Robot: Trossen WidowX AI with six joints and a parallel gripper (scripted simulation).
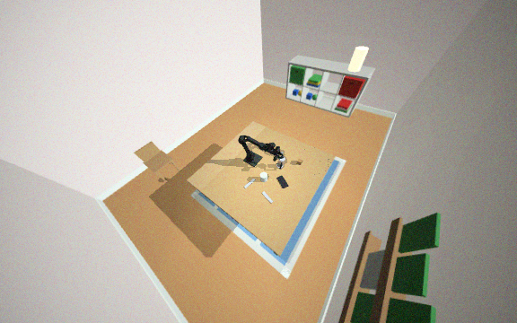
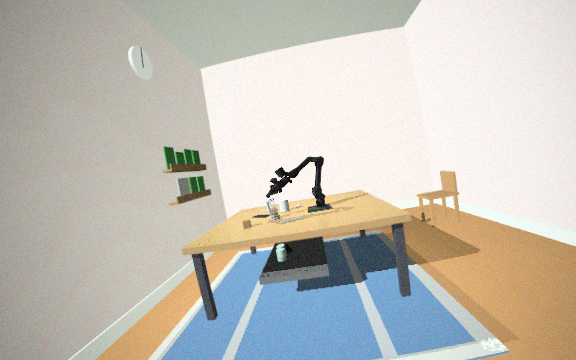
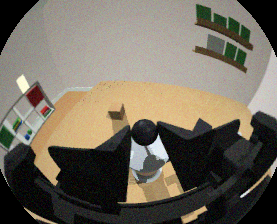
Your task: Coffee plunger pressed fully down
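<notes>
The coffee press lies 9 cm below my gripper tip, 2 cm to the right of it and 1 cm behind it. From my gripper tip the other things lie so: small brown block 16 cm ahead, 15 cm below, 14 cm to the left.
</notes>
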